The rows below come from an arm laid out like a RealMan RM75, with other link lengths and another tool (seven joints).
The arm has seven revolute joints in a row. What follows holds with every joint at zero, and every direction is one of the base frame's. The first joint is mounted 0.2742 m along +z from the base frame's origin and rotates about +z. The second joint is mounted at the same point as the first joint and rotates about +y. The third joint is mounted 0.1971 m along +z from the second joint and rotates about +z. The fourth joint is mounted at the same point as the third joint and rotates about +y. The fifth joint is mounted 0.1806 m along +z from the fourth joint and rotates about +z. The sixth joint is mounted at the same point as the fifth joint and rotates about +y. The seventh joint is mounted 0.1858 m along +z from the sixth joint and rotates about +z. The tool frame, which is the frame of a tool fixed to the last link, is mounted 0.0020 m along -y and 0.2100 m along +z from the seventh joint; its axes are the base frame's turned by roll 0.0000, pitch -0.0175 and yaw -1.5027 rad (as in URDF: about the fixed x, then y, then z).
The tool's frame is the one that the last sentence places.
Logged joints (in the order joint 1, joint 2, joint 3, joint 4, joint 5, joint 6, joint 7), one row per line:
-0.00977, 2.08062, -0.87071, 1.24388, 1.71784, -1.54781, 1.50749
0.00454, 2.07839, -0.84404, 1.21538, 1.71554, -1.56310, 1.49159
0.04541, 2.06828, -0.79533, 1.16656, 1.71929, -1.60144, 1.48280
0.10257, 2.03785, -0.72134, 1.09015, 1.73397, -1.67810, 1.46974
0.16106, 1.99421, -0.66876, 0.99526, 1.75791, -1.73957, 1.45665
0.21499, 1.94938, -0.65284, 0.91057, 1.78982, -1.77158, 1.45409
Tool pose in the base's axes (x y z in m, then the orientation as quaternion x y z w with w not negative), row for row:
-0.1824, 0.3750, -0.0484, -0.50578, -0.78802, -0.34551, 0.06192
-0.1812, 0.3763, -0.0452, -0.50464, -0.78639, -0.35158, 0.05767
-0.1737, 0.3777, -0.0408, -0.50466, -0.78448, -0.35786, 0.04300
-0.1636, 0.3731, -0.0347, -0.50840, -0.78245, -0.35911, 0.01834
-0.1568, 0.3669, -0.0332, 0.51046, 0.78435, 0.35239, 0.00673
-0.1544, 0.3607, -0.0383, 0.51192, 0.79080, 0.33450, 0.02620
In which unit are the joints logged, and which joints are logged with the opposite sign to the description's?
The joints are logged in radians. Opposite sign: joint 1, joint 2, joint 3, joint 6, joint 7.
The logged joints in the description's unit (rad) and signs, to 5 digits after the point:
0.00977, -2.08062, 0.87071, 1.24388, 1.71784, 1.54781, -1.50749
-0.00454, -2.07839, 0.84404, 1.21538, 1.71554, 1.56310, -1.49159
-0.04541, -2.06828, 0.79533, 1.16656, 1.71929, 1.60144, -1.48280
-0.10257, -2.03785, 0.72134, 1.09015, 1.73397, 1.67810, -1.46974
-0.16106, -1.99421, 0.66876, 0.99526, 1.75791, 1.73957, -1.45665
-0.21499, -1.94938, 0.65284, 0.91057, 1.78982, 1.77158, -1.45409

